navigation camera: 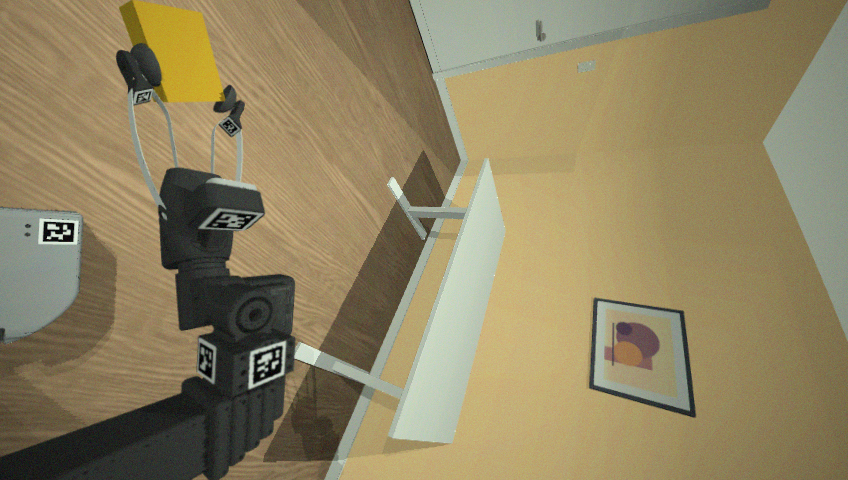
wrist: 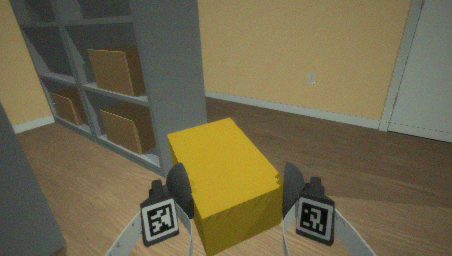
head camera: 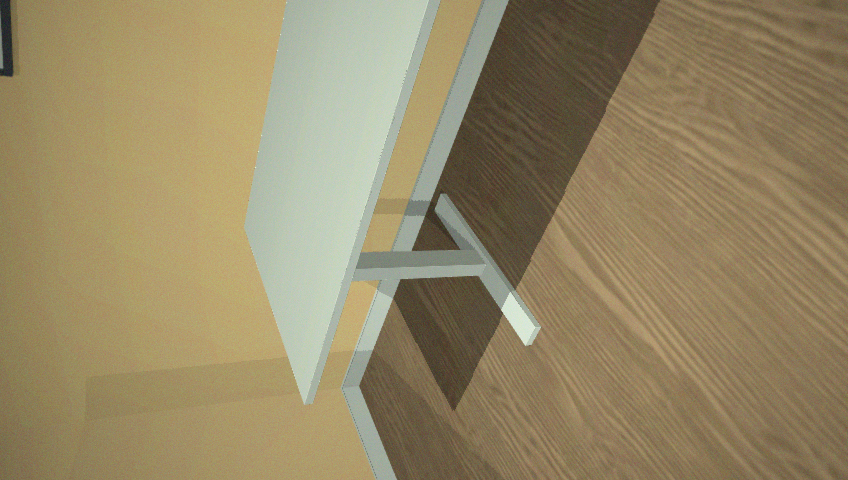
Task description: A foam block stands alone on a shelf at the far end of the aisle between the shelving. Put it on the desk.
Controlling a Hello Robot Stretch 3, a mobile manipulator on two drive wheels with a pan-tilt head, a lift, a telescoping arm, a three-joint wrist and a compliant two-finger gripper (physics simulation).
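Places are measured from the robot's base along level axes (x ahead, y left, z up), in metres.
Pixels of known places: gripper, between the fingertips: (navigation camera: 187,69).
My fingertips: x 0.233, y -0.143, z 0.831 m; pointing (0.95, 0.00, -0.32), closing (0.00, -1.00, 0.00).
Note:
Behind a point stands the place of what it marks.
My gripper (navigation camera: 185,82) @(x 0.233, y -0.143, z 0.832 m) (wrist: 233,182) @(x 0.233, y -0.143, z 0.832 m) is shut on the yellow foam block (navigation camera: 184,53) @(x 0.239, y -0.132, z 0.855 m) (wrist: 225,165), one rubber fingertip on each side, and holds it above the wooden floor. The block sits a little askew between the fingertips. The white desk (head camera: 339,142) @(x -0.092, y -1.469, z 0.720 m) (navigation camera: 461,321) @(x -0.396, y -1.439, z 0.721 m) stands against the yellow wall, with a flat top on T-shaped legs. In the navigation camera it is to the right of the arm and gripper, apart from the block. No object shows on the part of the desk top in view.
A grey shelving unit (wrist: 175,75) with brown boxes (wrist: 112,70) stands at the left in the wrist view, with another grey panel (wrist: 22,200) nearer. A white door (navigation camera: 553,29) @(x 1.580, y -2.057, z 1.001 m) (wrist: 425,75) and a framed picture (navigation camera: 639,356) @(x -0.508, y -1.893, z 1.602 m) are on the walls. The robot's base (navigation camera: 38,273) @(x -0.101, y -0.103, z 0.160 m) shows at the left.

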